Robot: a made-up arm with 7 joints. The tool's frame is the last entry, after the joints.
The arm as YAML. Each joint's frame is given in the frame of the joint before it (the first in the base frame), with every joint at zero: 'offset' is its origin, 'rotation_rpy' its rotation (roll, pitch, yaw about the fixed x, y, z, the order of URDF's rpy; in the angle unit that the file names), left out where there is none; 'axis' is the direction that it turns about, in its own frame. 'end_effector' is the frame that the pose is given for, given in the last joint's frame.
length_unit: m
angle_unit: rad
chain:
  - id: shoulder
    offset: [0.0, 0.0, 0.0]
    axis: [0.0, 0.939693, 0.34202]
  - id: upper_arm
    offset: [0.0, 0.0, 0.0]
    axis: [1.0, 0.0, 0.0]
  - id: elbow
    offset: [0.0, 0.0, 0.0]
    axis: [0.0, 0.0, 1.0]
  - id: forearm
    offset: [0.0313, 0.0, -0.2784]
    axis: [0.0, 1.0, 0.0]
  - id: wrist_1
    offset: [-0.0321, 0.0, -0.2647]
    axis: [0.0, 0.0, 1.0]
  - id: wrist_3
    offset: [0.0, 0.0, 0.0]
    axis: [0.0, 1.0, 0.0]
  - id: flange
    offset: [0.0, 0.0, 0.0]
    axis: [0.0, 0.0, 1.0]
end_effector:
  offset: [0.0, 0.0, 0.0]
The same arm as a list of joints. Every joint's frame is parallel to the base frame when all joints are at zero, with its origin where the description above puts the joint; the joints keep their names.
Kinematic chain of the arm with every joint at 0, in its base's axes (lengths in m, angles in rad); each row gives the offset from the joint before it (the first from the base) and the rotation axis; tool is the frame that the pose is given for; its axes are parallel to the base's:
shoulder: xyz 0 0 0 axis 0 0.9397 0.342
upper_arm: xyz 0 0 0 axis +x
elbow: xyz 0 0 0 axis +z
forearm: xyz 0.0313 0 -0.2784 axis +y
wrist_1: xyz -0.0321 0 -0.2647 axis +z
wrist_3: xyz 0 0 0 axis +y
flange: xyz 0 0 0 axis +z
tool: xyz 0 0 0

